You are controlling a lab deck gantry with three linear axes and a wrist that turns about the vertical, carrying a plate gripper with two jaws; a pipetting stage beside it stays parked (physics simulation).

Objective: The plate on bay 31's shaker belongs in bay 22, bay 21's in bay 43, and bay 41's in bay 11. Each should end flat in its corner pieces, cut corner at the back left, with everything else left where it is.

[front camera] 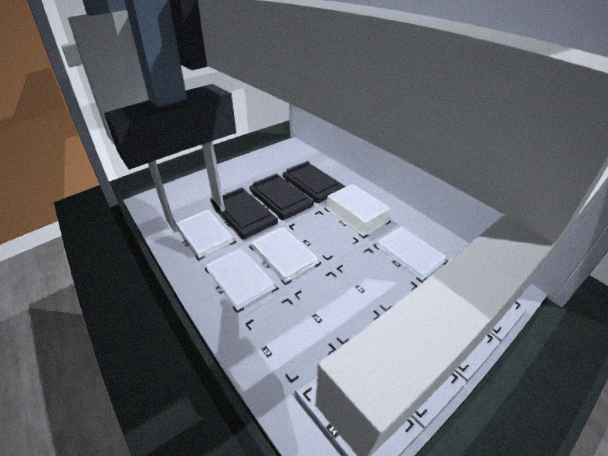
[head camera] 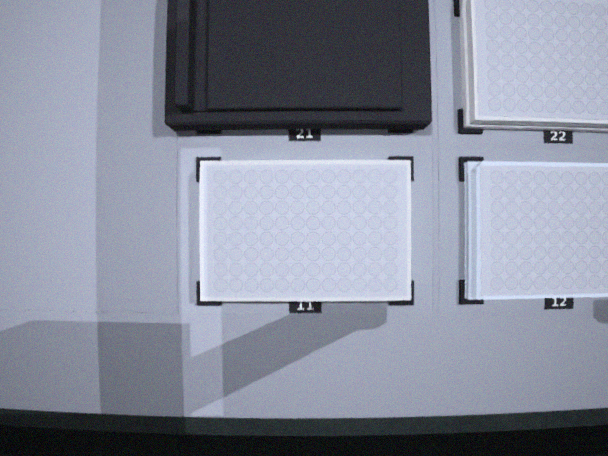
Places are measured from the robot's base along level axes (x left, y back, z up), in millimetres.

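Pixels of known places: gripper, fingertip midpoint: [front camera: 196,215]; robot's base, link origin: [head camera: 203,300].
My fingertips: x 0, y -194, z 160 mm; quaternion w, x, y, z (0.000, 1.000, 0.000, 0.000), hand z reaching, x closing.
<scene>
Ahead of a thing's pixels: the offset from my fingertips to its middle.
A white plate {dx +43, dy +130, dz -153 mm} [front camera: 206,234] [head camera: 305,230] lies flat within bay 11's corner pieces. Another plate {dx +150, dy -34, dz -153 mm} [front camera: 285,253] [head camera: 545,65] lies flat in bay 22. A plate {dx +364, dy -198, dz -153 mm} [front camera: 412,251] lies in bay 43, flat as far as the front view shows. The dark shakers of bay 21 {dx +151, dy +134, dz -145 mm} [front camera: 250,212] [head camera: 305,60], bay 31 {dx +258, dy +134, dz -145 mm} [front camera: 281,196] and bay 41 {dx +365, dy +134, dz -145 mm} [front camera: 312,180] carry no plate. My gripper [front camera: 198,220] is open, its jaws wide apart above the bay 11 plate; it does not show in the head view. The cut corners are too faint to tell.
A plate {dx +43, dy -34, dz -153 mm} [front camera: 241,278] [head camera: 545,230] lies in bay 12, beside bay 11. A tall cream block {dx +364, dy -34, dz -139 mm} [front camera: 358,207] stands between bay 41's shaker and the bay 43 plate. A long pale box [front camera: 405,350] rises at the right of the deck.
</scene>
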